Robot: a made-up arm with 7 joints. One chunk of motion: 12 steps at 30 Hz.
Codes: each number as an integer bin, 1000 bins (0 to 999) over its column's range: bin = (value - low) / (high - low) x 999, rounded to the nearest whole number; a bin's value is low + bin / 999 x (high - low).
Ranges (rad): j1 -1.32..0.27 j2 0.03..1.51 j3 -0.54..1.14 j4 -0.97..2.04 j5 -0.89..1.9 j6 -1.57..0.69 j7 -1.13..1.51
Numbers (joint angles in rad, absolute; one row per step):
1: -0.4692 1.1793 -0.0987 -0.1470 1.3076 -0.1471 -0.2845
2: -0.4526 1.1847 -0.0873 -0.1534 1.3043 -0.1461 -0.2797
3: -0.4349 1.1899 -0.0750 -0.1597 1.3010 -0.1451 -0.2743
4: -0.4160 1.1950 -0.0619 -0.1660 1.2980 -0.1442 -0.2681
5: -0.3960 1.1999 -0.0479 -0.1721 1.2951 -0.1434 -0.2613
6: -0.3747 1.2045 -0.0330 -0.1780 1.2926 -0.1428 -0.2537
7: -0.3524 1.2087 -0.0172 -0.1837 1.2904 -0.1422 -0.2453
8: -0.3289 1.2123 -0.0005 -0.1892 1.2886 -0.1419 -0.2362
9: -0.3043 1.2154 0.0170 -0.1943 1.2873 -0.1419 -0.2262
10: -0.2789 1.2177 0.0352 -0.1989 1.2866 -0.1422 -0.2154
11: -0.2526 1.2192 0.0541 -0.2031 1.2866 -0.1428 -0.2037
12: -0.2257 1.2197 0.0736 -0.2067 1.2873 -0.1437 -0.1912
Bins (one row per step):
1: 535 776 262 273 787 629 320
2: 545 779 269 271 786 629 322
3: 556 783 277 269 785 630 324
4: 568 786 284 267 783 630 326
5: 581 790 293 265 782 631 329
6: 594 793 301 263 782 631 332
7: 608 796 311 261 781 631 335
8: 623 798 321 259 780 631 338
9: 638 800 331 257 780 631 342
10: 654 802 342 256 779 631 346
11: 671 803 353 255 779 631 351
12: 688 803 365 253 780 630 355

